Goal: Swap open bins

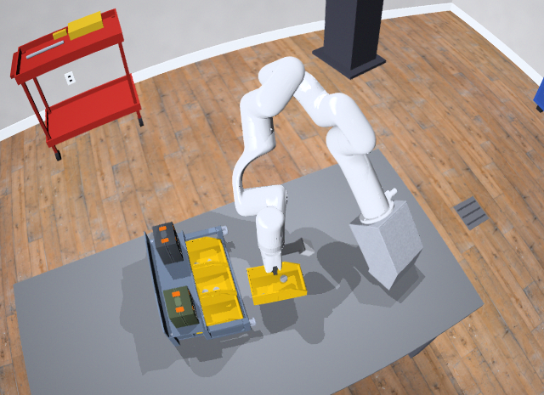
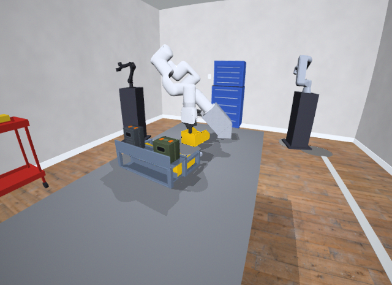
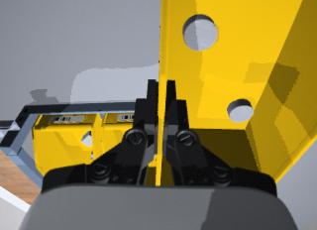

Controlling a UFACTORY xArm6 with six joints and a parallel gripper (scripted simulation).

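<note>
My gripper is now 14 cm above the shelf lip, 10 cm short of it and 8 cm to the left of it. The rest, counted from my hand: olive box (32 cm ahead, 5 cm to the right); then dark grey box (26 cm to the right, 23 cm ahead, 1 cm above).
</note>
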